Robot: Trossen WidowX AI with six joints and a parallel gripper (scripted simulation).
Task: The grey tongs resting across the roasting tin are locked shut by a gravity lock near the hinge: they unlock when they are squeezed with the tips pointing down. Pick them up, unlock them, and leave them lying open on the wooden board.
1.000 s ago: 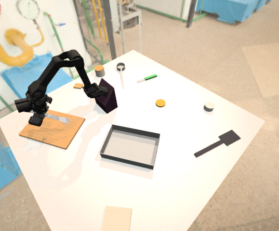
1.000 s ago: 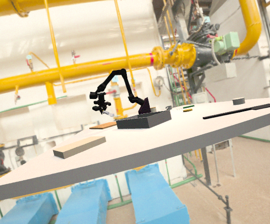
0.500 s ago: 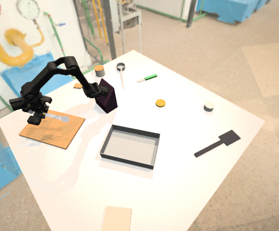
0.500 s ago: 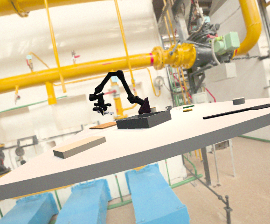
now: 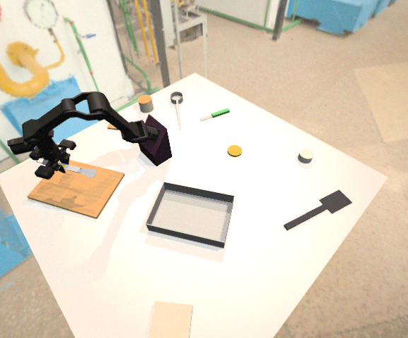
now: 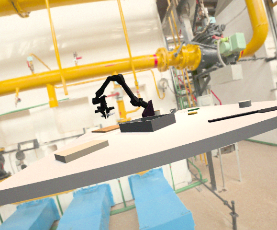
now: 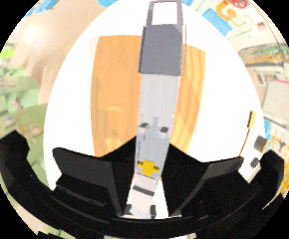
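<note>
My gripper tip is now 100 mm above the wooden board and 10 mm short of it. Round my gripper tip: yellow lock piece (40 mm above, 10 mm ahead); pale block (750 mm ahead, 90 mm below, 60 mm to the right); grey roasting tin (490 mm ahead, 270 mm to the left, 80 mm below).
</note>
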